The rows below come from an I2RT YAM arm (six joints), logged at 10 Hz.
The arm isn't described. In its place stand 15 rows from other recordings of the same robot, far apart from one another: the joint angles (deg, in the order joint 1, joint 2, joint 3, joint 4, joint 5, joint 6), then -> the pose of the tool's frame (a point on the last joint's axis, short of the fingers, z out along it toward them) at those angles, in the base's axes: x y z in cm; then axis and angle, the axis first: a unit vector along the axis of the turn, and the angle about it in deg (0 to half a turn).
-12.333 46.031 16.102 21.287 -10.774 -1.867 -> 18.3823 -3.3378 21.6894 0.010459 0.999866 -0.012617 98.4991
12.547 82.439 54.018 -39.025 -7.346 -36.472 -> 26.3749 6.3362 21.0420 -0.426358 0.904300 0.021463 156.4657
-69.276 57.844 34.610 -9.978 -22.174 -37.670 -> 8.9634 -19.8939 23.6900 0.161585 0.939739 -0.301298 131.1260
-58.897 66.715 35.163 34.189 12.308 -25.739 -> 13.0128 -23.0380 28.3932 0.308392 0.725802 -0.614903 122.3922
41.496 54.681 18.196 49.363 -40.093 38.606 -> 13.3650 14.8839 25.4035 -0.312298 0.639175 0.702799 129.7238
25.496 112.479 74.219 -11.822 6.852 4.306 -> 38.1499 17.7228 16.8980 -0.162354 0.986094 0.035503 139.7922
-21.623 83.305 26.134 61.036 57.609 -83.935 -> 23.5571 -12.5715 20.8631 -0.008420 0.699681 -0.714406 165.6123
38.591 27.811 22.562 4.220 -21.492 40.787 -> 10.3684 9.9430 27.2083 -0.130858 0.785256 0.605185 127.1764
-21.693 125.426 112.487 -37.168 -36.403 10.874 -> 46.4108 -16.1888 25.3484 0.158117 0.947045 0.279472 138.9874
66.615 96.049 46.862 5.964 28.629 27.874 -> 14.6656 29.6173 15.7743 -0.223897 0.964210 0.142016 129.3509
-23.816 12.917 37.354 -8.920 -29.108 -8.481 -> 6.3880 -0.9266 35.6613 -0.192876 0.975086 -0.109574 77.0309
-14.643 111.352 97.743 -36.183 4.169 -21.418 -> 42.4138 -11.3494 27.6419 -0.045293 0.988203 -0.146300 143.1507
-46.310 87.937 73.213 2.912 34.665 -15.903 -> 23.6651 -27.7041 35.1948 0.409009 0.724920 -0.554259 133.3495
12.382 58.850 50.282 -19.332 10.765 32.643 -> 22.7002 4.3027 31.1275 0.229022 0.963038 0.141798 119.3174
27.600 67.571 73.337 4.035 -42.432 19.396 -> 21.5577 13.9806 45.8910 -0.385425 0.699583 0.601690 111.7487
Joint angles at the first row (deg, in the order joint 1, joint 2, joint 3, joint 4, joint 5, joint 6):
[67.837, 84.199, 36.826, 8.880, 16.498, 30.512]
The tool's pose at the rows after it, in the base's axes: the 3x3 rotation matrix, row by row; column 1 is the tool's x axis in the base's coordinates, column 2 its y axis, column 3 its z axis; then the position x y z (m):
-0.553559, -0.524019, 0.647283; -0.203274, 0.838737, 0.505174; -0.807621, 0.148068, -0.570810; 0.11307, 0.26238, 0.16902
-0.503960, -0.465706, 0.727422; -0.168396, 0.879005, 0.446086; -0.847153, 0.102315, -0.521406; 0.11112, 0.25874, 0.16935
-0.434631, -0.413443, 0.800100; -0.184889, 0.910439, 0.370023; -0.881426, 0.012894, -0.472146; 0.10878, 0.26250, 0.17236
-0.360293, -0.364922, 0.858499; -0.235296, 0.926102, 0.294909; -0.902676, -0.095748, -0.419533; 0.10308, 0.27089, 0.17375
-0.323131, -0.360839, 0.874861; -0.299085, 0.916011, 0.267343; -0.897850, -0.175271, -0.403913; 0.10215, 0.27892, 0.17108
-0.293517, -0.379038, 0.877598; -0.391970, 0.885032, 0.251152; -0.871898, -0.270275, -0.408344; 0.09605, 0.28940, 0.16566
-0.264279, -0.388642, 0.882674; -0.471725, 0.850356, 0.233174; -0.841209, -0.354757, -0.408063; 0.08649, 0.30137, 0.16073
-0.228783, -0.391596, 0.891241; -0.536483, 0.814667, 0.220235; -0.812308, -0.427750, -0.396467; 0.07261, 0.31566, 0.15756
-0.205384, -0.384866, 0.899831; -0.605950, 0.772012, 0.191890; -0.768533, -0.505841, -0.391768; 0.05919, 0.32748, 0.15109
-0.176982, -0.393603, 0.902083; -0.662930, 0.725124, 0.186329; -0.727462, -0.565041, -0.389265; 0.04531, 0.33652, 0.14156
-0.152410, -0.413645, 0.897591; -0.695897, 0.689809, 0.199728; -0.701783, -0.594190, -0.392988; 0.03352, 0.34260, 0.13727
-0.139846, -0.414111, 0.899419; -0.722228, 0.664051, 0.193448; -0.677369, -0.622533, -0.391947; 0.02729, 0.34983, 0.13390
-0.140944, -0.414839, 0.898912; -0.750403, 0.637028, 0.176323; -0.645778, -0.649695, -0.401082; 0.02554, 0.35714, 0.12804
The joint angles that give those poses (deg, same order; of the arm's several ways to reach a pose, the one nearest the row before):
[69.778, 84.200, 36.739, 8.176, 25.643, 29.884]
[70.663, 83.673, 35.601, 9.839, 32.594, 29.883]
[72.149, 84.545, 36.727, 9.501, 40.402, 27.959]
[74.438, 86.567, 38.663, 8.706, 48.409, 25.326]
[75.235, 88.941, 40.246, 8.701, 51.063, 22.079]
[76.989, 91.841, 42.442, 6.684, 52.989, 19.176]
[79.358, 94.912, 45.248, 3.527, 55.531, 17.759]
[82.435, 98.165, 48.850, -0.432, 58.703, 17.494]
[85.159, 101.848, 52.803, -6.665, 61.694, 18.890]
[87.709, 105.277, 55.452, -10.452, 63.369, 19.597]
[89.732, 107.132, 57.208, -12.652, 63.721, 19.688]
[90.790, 109.331, 59.760, -15.639, 64.422, 20.301]
[91.055, 111.967, 62.485, -18.801, 64.423, 21.003]

